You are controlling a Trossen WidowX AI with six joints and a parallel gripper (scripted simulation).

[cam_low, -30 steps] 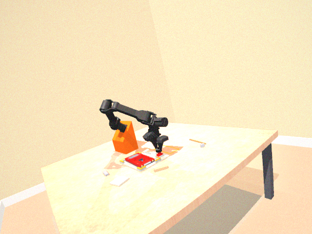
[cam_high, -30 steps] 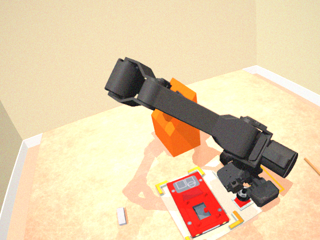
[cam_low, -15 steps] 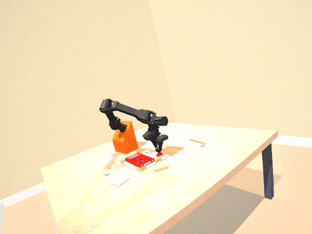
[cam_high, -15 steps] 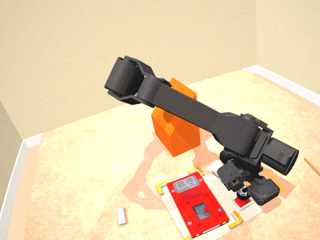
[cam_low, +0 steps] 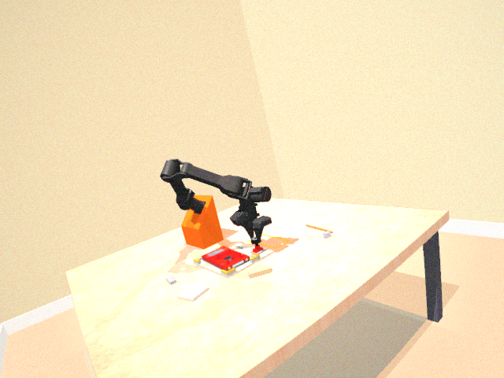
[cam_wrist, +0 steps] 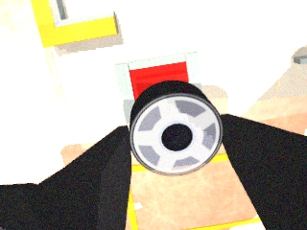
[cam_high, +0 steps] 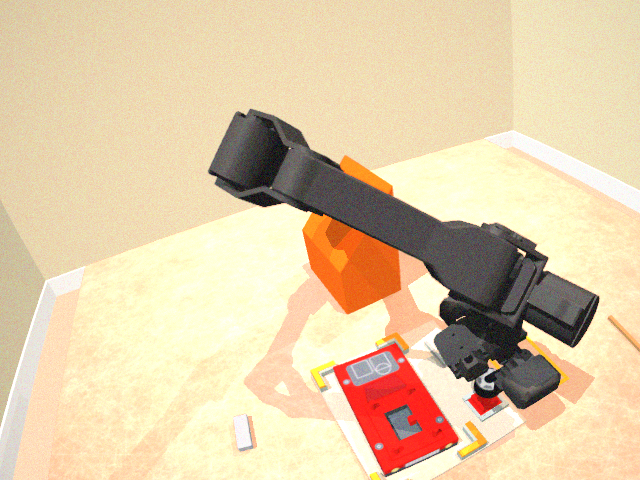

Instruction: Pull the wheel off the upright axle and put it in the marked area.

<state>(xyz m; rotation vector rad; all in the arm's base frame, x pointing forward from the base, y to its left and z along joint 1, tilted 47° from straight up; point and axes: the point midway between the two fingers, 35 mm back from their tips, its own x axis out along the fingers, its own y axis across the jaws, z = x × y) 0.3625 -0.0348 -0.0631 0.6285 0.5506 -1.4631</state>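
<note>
Now: gripper tip 2 cm above the black axle. Also, from my gripper tip: wooden stick (28 cm to the left, 8 cm ahead, 5 cm below); then white slab (33 cm to the right, 5 cm below, 4 cm ahead); then wheel (right at my gripper tip).
</note>
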